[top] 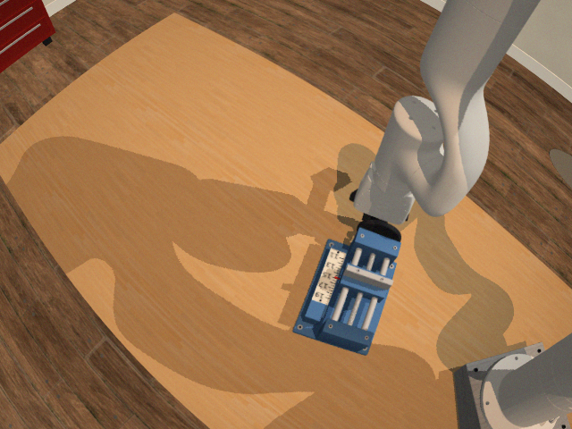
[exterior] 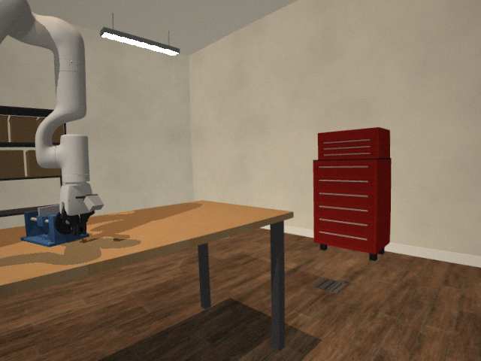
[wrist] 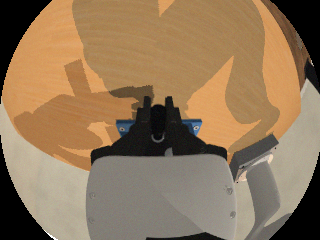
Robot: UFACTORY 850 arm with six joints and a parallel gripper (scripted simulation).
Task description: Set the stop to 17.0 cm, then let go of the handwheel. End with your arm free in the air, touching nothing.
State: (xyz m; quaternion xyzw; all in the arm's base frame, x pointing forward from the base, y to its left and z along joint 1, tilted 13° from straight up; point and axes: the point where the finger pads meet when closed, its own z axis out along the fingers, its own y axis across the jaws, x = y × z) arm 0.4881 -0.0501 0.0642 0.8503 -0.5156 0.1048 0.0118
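My hand is 12 cm to the right of the grey stop bar, 7 cm past it and 4 cm below it. Round my hand: black handwheel 2 cm to the left, 1 cm behind.
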